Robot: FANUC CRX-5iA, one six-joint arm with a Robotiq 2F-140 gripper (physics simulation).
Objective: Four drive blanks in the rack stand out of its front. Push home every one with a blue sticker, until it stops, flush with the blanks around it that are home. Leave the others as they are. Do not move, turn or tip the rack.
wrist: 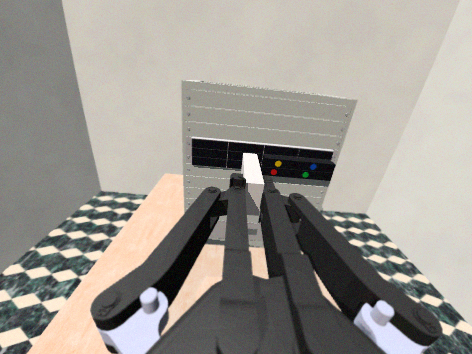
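Observation:
The grey rack (270,112) stands upright ahead in the wrist view, with a dark band of drive blanks across its middle. In the right part of the band, dark blanks stand out of the front. They carry a yellow sticker (278,163), a red sticker (273,172) just below it, a blue sticker (313,166) further right and a green sticker (305,175) below and a little left of the blue one. My gripper (248,166) is shut and empty. Its pale fingertips overlap the middle of the band in the view, left of the stickers, and hide part of it. I cannot tell their distance from the rack.
The rack stands on a light wooden table top (130,240). A green and cream checkered floor (65,235) shows on both sides of the table. A pale wall (250,40) rises behind the rack, with a grey wall (35,125) at the left.

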